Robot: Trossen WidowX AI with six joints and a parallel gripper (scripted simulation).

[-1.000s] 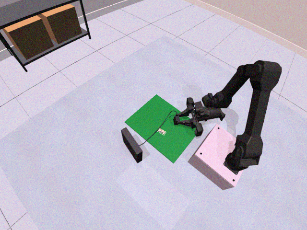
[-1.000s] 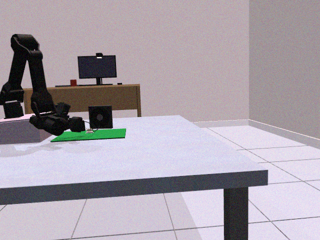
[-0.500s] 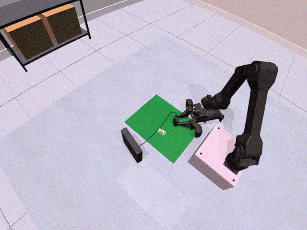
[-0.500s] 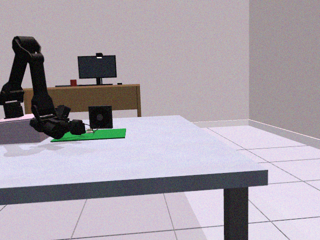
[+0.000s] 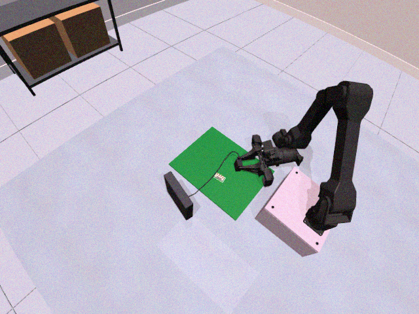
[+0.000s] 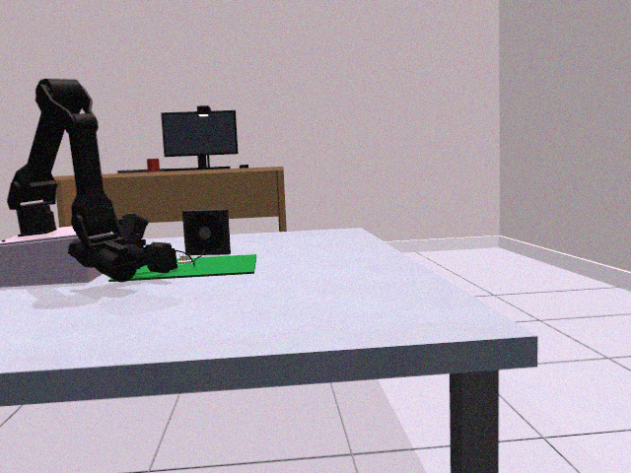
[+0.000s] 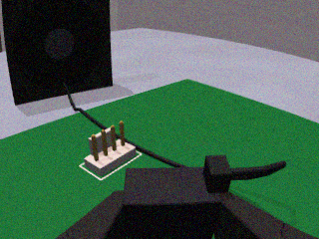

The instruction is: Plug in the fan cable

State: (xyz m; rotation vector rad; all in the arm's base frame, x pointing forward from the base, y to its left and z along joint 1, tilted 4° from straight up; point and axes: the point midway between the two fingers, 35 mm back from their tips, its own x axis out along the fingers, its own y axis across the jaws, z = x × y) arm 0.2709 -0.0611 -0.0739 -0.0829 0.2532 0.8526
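Right now the black plug is 1 cm below my gripper tip. Also, from my gripper tip: black fan: 22 cm to the left, 5 cm ahead, 3 cm above; green board: 5 cm below, 4 cm ahead, 3 cm to the left.
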